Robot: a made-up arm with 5 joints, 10 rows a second.
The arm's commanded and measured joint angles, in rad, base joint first. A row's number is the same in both.
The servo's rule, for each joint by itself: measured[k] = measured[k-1] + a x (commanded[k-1-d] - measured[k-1]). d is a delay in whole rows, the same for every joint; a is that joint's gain. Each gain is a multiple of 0.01, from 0.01 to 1. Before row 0 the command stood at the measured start. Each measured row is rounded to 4 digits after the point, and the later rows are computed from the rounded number. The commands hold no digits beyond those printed.
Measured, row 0:
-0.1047, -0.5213, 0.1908, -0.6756, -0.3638
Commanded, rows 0 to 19:
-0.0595, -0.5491, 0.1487, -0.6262, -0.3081
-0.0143, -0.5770, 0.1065, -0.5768, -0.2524
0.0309, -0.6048, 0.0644, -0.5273, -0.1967
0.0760, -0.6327, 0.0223, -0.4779, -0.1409
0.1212, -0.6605, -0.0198, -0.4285, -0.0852
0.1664, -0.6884, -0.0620, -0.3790, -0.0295
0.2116, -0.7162, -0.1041, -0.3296, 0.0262
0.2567, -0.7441, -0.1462, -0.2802, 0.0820
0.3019, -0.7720, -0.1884, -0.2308, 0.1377
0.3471, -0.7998, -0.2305, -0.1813, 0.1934
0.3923, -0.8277, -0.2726, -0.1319, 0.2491
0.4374, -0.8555, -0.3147, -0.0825, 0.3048
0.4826, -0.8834, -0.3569, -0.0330, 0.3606
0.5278, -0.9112, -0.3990, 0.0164, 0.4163
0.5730, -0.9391, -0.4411, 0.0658, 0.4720
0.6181, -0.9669, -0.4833, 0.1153, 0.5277
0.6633, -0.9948, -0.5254, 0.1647, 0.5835
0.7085, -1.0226, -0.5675, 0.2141, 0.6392
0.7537, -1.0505, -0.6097, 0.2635, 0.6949
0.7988, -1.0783, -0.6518, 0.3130, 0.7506
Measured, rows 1 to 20:
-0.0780, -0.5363, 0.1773, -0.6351, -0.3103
-0.0404, -0.5583, 0.1546, -0.5873, -0.2547
0.0017, -0.5834, 0.1257, -0.5381, -0.1990
0.0455, -0.6100, 0.0926, -0.4887, -0.1432
0.0902, -0.6373, 0.0566, -0.4393, -0.0875
0.1352, -0.6649, 0.0186, -0.3899, -0.0318
0.1803, -0.6926, -0.0207, -0.3405, 0.0239
0.2254, -0.7204, -0.0609, -0.2911, 0.0797
0.2705, -0.7483, -0.1017, -0.2417, 0.1354
0.3157, -0.7761, -0.1429, -0.1922, 0.1911
0.3609, -0.8040, -0.1844, -0.1428, 0.2468
0.4060, -0.8318, -0.2261, -0.0934, 0.3025
0.4512, -0.8597, -0.2680, -0.0439, 0.3583
0.4964, -0.8875, -0.3099, 0.0055, 0.4140
0.5416, -0.9154, -0.3519, 0.0549, 0.4697
0.5867, -0.9432, -0.3939, 0.1044, 0.5254
0.6319, -0.9711, -0.4360, 0.1538, 0.5812
0.6771, -0.9989, -0.4781, 0.2032, 0.6369
0.7223, -1.0268, -0.5202, 0.2526, 0.6926
0.7674, -1.0546, -0.5623, 0.3021, 0.7483
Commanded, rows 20 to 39:
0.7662, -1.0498, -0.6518, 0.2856, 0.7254
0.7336, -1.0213, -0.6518, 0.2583, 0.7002
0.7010, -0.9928, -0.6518, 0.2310, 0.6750
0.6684, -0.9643, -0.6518, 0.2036, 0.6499
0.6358, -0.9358, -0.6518, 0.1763, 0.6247
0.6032, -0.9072, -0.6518, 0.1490, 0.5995
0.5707, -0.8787, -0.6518, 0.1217, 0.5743
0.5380, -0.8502, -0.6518, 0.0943, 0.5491
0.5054, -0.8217, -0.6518, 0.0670, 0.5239
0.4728, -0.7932, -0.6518, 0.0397, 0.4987
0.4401, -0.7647, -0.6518, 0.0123, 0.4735
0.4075, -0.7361, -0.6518, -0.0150, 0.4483
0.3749, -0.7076, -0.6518, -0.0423, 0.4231
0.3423, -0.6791, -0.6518, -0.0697, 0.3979
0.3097, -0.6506, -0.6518, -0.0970, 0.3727
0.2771, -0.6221, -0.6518, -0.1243, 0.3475
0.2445, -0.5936, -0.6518, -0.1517, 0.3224
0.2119, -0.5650, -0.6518, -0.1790, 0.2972
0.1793, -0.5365, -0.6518, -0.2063, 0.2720
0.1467, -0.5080, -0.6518, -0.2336, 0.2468
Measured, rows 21 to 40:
0.7667, -1.0520, -0.5909, 0.2886, 0.7263
0.7472, -1.0354, -0.6104, 0.2638, 0.7012
0.7199, -1.0124, -0.6236, 0.2369, 0.6760
0.6895, -0.9864, -0.6326, 0.2096, 0.6509
0.6578, -0.9591, -0.6387, 0.1823, 0.6257
0.6256, -0.9311, -0.6429, 0.1550, 0.6005
0.5932, -0.9028, -0.6457, 0.1277, 0.5753
0.5606, -0.8744, -0.6477, 0.1003, 0.5501
0.5280, -0.8459, -0.6490, 0.0730, 0.5249
0.4954, -0.8174, -0.6499, 0.0457, 0.4997
0.4628, -0.7889, -0.6505, 0.0183, 0.4745
0.4302, -0.7604, -0.6509, -0.0090, 0.4493
0.3976, -0.7319, -0.6512, -0.0363, 0.4241
0.3650, -0.7034, -0.6514, -0.0637, 0.3989
0.3324, -0.6749, -0.6515, -0.0910, 0.3737
0.2998, -0.6464, -0.6516, -0.1183, 0.3485
0.2672, -0.6179, -0.6517, -0.1457, 0.3234
0.2346, -0.5893, -0.6517, -0.1730, 0.2982
0.2020, -0.5608, -0.6517, -0.2003, 0.2730
0.1694, -0.5323, -0.6517, -0.2276, 0.2478

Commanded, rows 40 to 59:
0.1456, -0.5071, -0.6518, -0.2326, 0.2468
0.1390, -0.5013, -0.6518, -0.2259, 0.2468
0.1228, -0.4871, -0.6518, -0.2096, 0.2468
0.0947, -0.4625, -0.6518, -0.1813, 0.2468
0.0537, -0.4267, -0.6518, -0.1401, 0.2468
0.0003, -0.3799, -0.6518, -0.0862, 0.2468
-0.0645, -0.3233, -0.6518, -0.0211, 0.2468
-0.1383, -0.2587, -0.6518, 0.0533, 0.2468
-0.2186, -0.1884, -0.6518, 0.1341, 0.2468
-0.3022, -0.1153, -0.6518, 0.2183, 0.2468
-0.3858, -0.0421, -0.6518, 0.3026, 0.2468
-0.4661, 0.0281, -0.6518, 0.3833, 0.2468
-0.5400, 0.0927, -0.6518, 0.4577, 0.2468
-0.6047, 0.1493, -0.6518, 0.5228, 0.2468
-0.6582, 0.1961, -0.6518, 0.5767, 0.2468
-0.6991, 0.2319, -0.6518, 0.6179, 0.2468
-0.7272, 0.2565, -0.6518, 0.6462, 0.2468
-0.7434, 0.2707, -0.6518, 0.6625, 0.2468
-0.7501, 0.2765, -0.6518, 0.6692, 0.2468
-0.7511, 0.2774, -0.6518, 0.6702, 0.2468
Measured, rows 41 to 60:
0.1554, -0.5187, -0.6517, -0.2317, 0.2468
0.1457, -0.5093, -0.6517, -0.2269, 0.2468
0.1322, -0.4973, -0.6517, -0.2127, 0.2468
0.1101, -0.4785, -0.6517, -0.1870, 0.2468
0.0768, -0.4505, -0.6517, -0.1485, 0.2468
0.0317, -0.4124, -0.6517, -0.0974, 0.2468
-0.0251, -0.3643, -0.6517, -0.0348, 0.2468
-0.0919, -0.3073, -0.6517, 0.0374, 0.2468
-0.1667, -0.2431, -0.6517, 0.1167, 0.2468
-0.2466, -0.1741, -0.6517, 0.2000, 0.2468
-0.3287, -0.1028, -0.6517, 0.2841, 0.2468
-0.4098, -0.0321, -0.6517, 0.3654, 0.2468
-0.4866, 0.0353, -0.6517, 0.4411, 0.2468
-0.5563, 0.0969, -0.6517, 0.5081, 0.2468
-0.6164, 0.1505, -0.6517, 0.5644, 0.2468
-0.6652, 0.1945, -0.6517, 0.6083, 0.2468
-0.7018, 0.2280, -0.6517, 0.6394, 0.2468
-0.7263, 0.2511, -0.6517, 0.6583, 0.2468
-0.7403, 0.2648, -0.6517, 0.6672, 0.2468
-0.7467, 0.2716, -0.6517, 0.6697, 0.2468

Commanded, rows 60 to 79:
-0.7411, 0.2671, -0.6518, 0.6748, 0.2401
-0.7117, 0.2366, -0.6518, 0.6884, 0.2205
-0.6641, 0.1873, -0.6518, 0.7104, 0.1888
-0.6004, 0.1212, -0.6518, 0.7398, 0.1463
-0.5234, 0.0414, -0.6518, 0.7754, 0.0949
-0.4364, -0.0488, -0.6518, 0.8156, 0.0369
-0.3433, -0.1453, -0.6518, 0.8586, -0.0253
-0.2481, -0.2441, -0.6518, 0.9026, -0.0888
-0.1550, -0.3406, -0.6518, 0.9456, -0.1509
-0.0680, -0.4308, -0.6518, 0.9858, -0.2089
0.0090, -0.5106, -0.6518, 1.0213, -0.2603
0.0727, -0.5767, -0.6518, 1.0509, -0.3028
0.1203, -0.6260, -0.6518, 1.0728, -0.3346
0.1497, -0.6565, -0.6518, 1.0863, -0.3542
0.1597, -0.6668, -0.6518, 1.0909, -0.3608
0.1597, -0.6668, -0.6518, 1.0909, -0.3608
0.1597, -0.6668, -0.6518, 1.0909, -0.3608
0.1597, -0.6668, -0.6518, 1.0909, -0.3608
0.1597, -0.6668, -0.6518, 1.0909, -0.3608
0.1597, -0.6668, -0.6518, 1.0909, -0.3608
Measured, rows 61 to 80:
-0.7434, 0.2692, -0.6517, 0.6739, 0.2404
-0.7247, 0.2516, -0.6517, 0.6858, 0.2213
-0.6889, 0.2169, -0.6517, 0.7060, 0.1901
-0.6367, 0.1652, -0.6517, 0.7337, 0.1481
-0.5699, 0.0983, -0.6517, 0.7679, 0.0970
-0.4911, 0.0189, -0.6517, 0.8070, 0.0393
-0.4039, -0.0698, -0.6517, 0.8493, -0.0227
-0.3120, -0.1639, -0.6517, 0.8930, -0.0862
-0.2194, -0.2593, -0.6517, 0.9361, -0.1483
-0.1301, -0.3519, -0.6517, 0.9769, -0.2065
-0.0480, -0.4376, -0.6517, 1.0133, -0.2581
0.0232, -0.5127, -0.6517, 1.0441, -0.3010
0.0805, -0.5739, -0.6517, 1.0676, -0.3333
0.1213, -0.6185, -0.6517, 1.0829, -0.3534
0.1440, -0.6446, -0.6517, 1.0895, -0.3605
0.1533, -0.6566, -0.6517, 1.0906, -0.3608
0.1571, -0.6621, -0.6517, 1.0908, -0.3608
0.1586, -0.6646, -0.6517, 1.0909, -0.3608
0.1592, -0.6658, -0.6517, 1.0909, -0.3608
0.1595, -0.6663, -0.6517, 1.0909, -0.3608

